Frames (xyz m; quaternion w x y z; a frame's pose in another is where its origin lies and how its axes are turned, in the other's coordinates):
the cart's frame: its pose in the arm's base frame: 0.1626 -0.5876 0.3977 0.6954 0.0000 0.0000 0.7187
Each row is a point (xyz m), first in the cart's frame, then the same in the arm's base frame.
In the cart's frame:
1: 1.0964 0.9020 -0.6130
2: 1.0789 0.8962 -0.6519
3: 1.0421 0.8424 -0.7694
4: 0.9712 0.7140 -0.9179
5: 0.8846 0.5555 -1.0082
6: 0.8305 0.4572 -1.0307
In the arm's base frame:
1: -0.7750 0.4785 -0.2153
2: -0.7687 0.4612 -0.2542
3: -0.7137 0.4262 -0.3717
4: -0.5830 0.3596 -0.5202
5: -0.4217 0.2782 -0.6105
6: -0.3217 0.2274 -0.6330

